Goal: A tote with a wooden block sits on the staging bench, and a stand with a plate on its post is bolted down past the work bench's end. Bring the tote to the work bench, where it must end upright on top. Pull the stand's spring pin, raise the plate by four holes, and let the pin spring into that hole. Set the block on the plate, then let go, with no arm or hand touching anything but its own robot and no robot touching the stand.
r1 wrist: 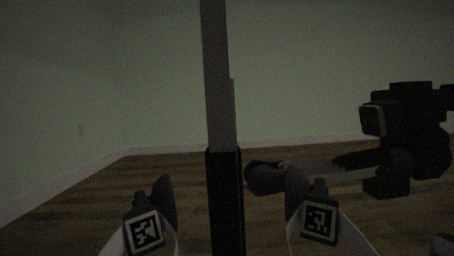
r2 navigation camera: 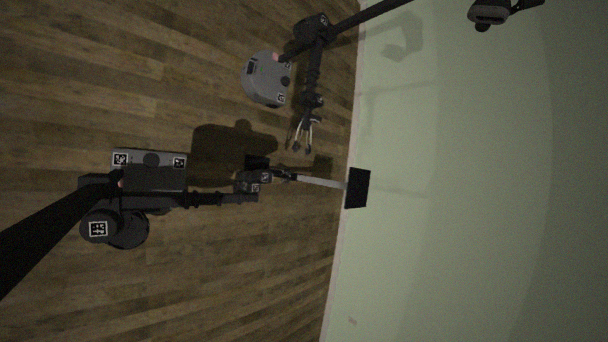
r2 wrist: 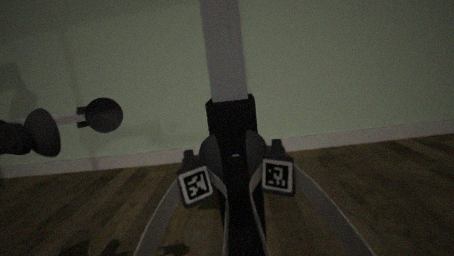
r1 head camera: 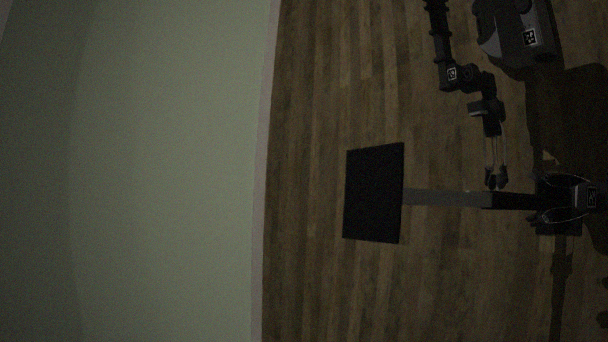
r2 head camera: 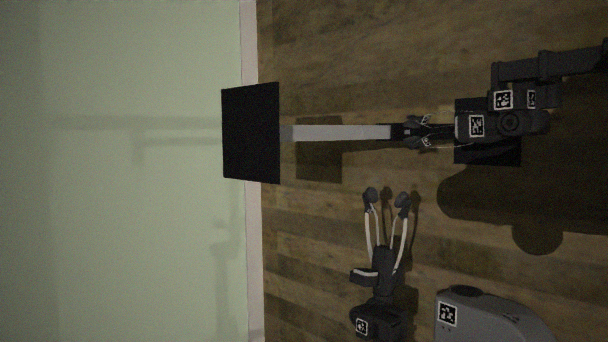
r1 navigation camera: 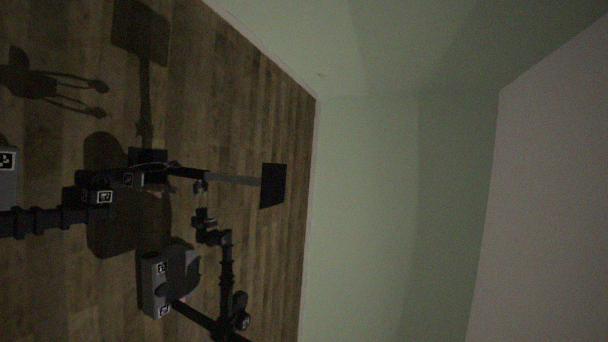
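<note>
The stand's black plate (r1 head camera: 372, 194) (r1 navigation camera: 272, 185) (r2 head camera: 250, 132) (r2 navigation camera: 358, 187) sits level on the light post (r1 head camera: 445, 197) (r1 navigation camera: 232, 178) (r1 wrist: 217, 100) (r2 head camera: 340, 132) (r2 navigation camera: 320, 181) (r2 wrist: 225, 60), above a black lower sleeve (r1 wrist: 225, 200) (r2 wrist: 240, 200). r2's gripper (r2 wrist: 234, 148) (r2 head camera: 416, 132) (r1 head camera: 496, 178) (r1 navigation camera: 200, 185) has drawn its fingertips close together before the sleeve's upper part, apparently on the spring pin; the fingertips largely hide it. r1's gripper (r1 wrist: 230, 205) (r2 head camera: 386, 197) (r2 navigation camera: 301, 148) is open, its fingers apart either side of the post's line in its wrist view. The tote, block and benches do not show.
r2's base (r1 head camera: 520, 40) (r1 navigation camera: 170, 280) and r1's base (r2 head camera: 480, 315) (r2 navigation camera: 267, 75) stand on different sides of the stand. The stand's black foot (r2 head camera: 487, 156) is on the floor. A green wall (r1 head camera: 165, 170) (r2 head camera: 125, 225) rises behind. r2's gripper is close to r1's right finger.
</note>
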